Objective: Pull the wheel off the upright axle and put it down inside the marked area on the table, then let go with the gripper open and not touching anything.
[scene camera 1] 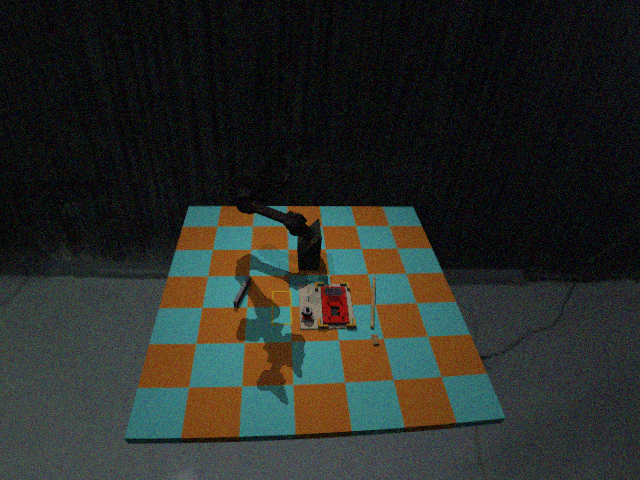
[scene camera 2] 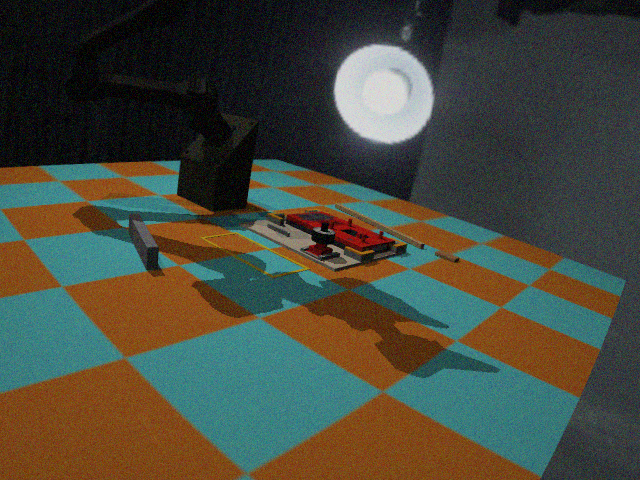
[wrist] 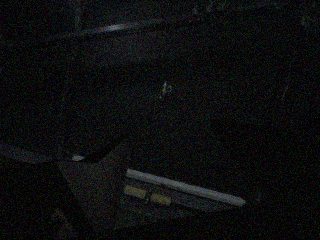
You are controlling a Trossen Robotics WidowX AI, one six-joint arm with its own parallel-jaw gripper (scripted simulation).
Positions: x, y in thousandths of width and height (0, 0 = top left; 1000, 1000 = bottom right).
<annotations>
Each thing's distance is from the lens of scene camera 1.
red block (scene camera 1: 523, 632): 1.70 m
grey fixture plate (scene camera 1: 484, 614): 1.75 m
</annotations>
